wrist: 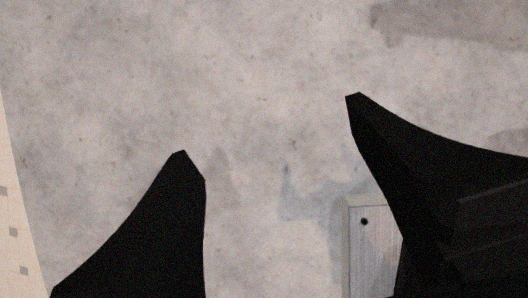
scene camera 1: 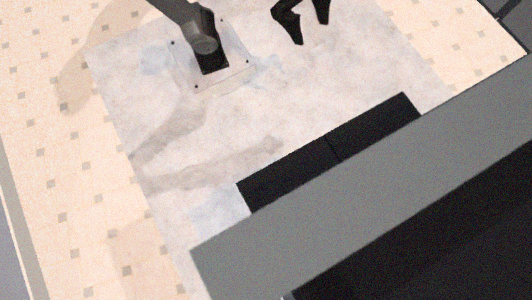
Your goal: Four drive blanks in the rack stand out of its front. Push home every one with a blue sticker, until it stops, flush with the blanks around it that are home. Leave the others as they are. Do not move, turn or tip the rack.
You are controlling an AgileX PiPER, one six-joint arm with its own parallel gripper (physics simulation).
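Note:
The rack (scene camera 1: 350, 172) shows in the scene view as a broad grey panel running diagonally across the lower right, with dark surfaces below it. Two black blocks, one at left (scene camera 1: 290, 172) and one at right (scene camera 1: 375, 120), stand out side by side beyond its far edge, a thin seam between them. I cannot tell from here whether they are drive blanks; no blue sticker shows in either view. My gripper (scene camera 1: 312, 33) (wrist: 268, 141) is open and empty, in the air over the mottled surface, beyond the blocks and apart from them. The rack does not show in the wrist view.
The arm's base plate (scene camera 1: 232, 72) (wrist: 375, 255), with dark screws, is at the upper left in the scene view and lower right in the wrist view. The mottled grey mat (scene camera 1: 165, 120) (wrist: 125, 60) lies on a tiled floor (scene camera 1: 45, 200). Shadows of the arm cross the mat.

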